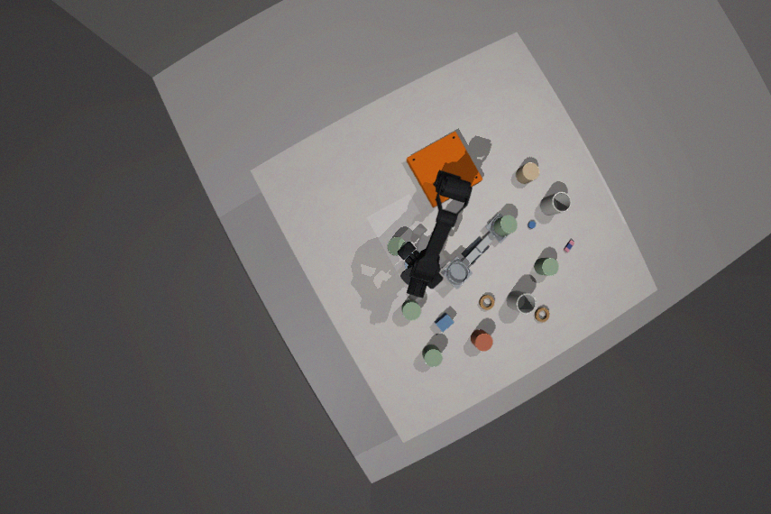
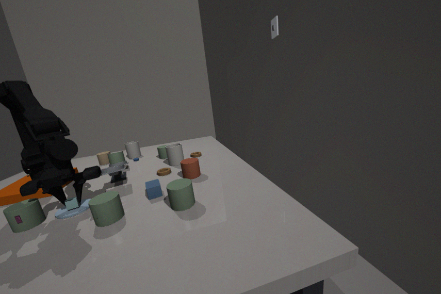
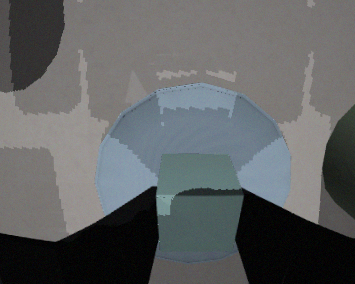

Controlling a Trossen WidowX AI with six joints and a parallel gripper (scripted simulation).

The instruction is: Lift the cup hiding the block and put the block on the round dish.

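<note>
My gripper tip is 1 cm below the pale teal block. Round my gripper tip: light blue round dish (2 cm below); red cylinder (40 cm ahead, 2 cm above, 1 cm to the left); green cup (11 cm behind, 3 cm to the right, 2 cm above).
</note>
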